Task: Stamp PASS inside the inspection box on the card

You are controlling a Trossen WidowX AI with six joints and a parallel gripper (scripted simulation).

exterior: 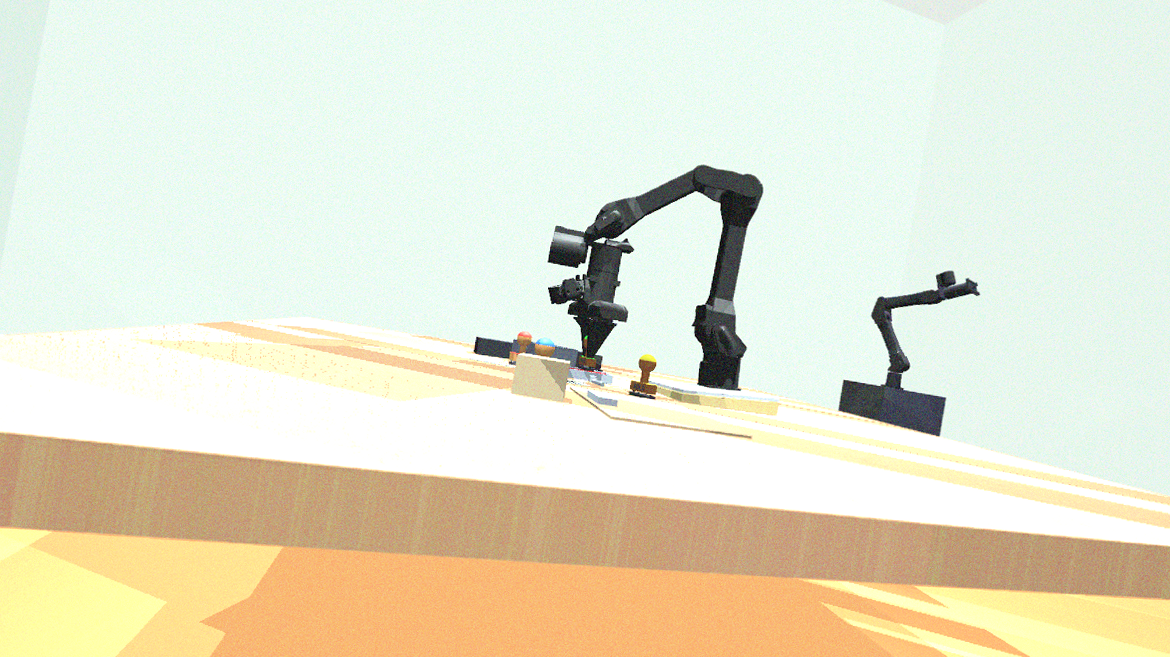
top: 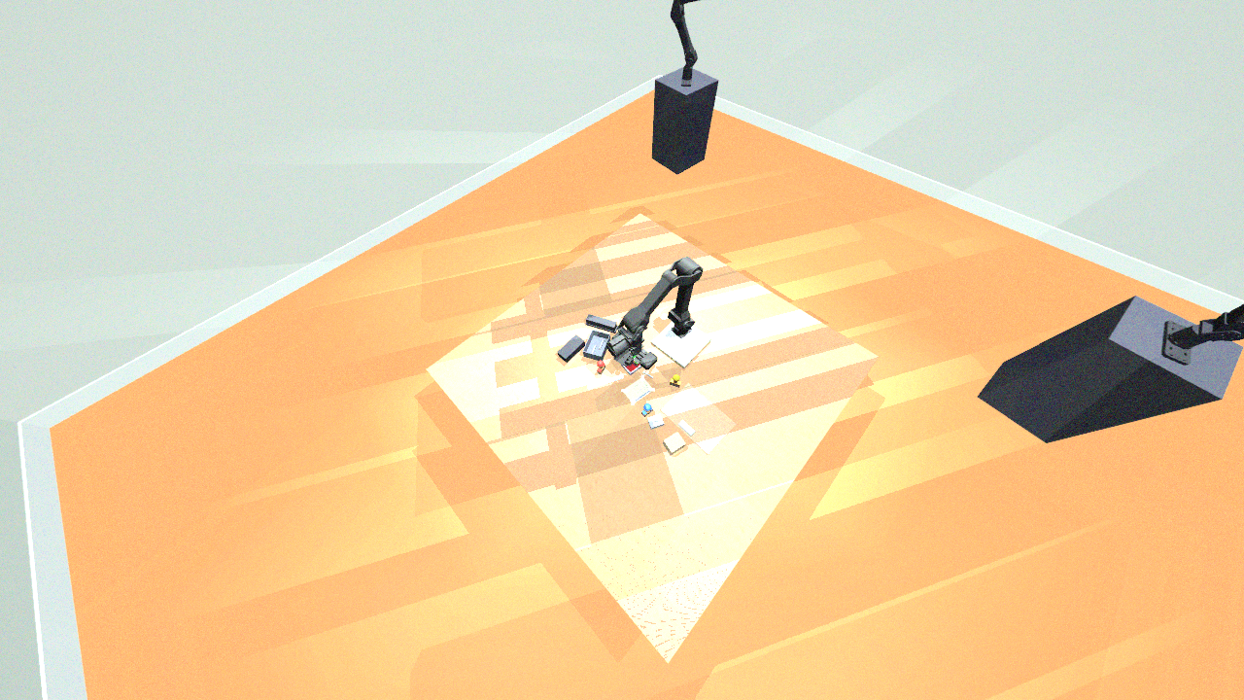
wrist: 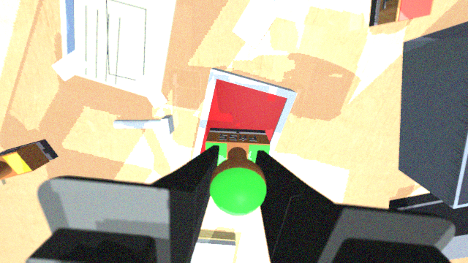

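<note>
My gripper tip is 30 mm above the red ink pad. Also, from my gripper tip: grey tray (70 mm ahead, 160 mm to the right, 30 mm below); red-knobbed fail stamp (120 mm ahead, 70 mm to the right, 20 mm below); white card (60 mm ahead, 100 mm to the left, 40 mm below).
</note>
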